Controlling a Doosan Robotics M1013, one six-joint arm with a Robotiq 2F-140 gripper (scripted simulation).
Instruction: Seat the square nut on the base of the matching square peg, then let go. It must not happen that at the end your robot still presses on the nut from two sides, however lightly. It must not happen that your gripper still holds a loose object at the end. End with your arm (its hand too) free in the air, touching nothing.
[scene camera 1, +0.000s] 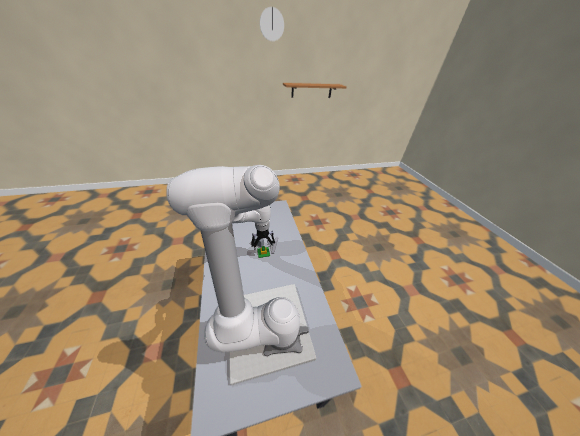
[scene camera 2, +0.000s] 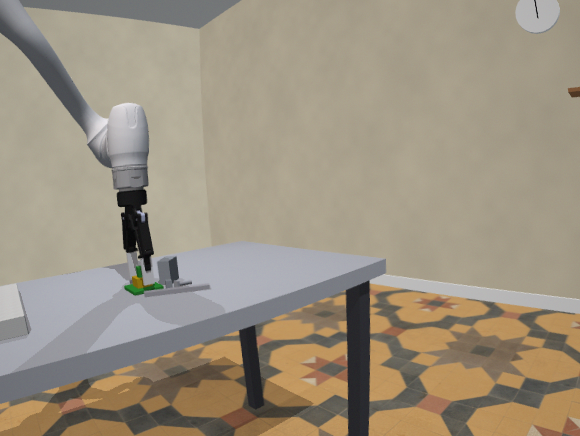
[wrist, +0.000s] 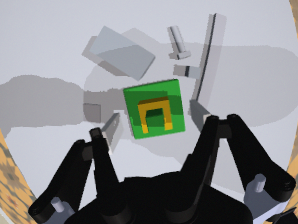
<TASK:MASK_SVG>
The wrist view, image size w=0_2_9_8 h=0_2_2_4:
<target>my gripper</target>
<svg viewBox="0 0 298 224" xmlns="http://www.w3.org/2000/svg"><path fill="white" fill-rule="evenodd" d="M296 181L289 173L271 160L239 115L229 114L227 119L219 119L219 116L212 115L198 101L192 99L189 100L191 119L201 134L193 153L188 154L180 172L168 172L154 177L125 177L124 181L119 182L109 155L113 154L124 128L120 113L114 113L102 129L96 127L89 130L90 142L85 143L84 139L79 139L73 143L47 189L29 207L28 213L37 224L260 224L263 221L274 222L279 219L296 187ZM94 159L95 170L93 172L97 195L93 201L79 210L92 159ZM220 139L227 138L245 191L244 203L211 187Z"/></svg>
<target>grey block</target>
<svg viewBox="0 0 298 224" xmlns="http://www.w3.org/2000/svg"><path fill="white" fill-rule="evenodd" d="M104 25L89 51L139 81L149 69L149 65L155 60L155 55Z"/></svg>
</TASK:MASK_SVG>
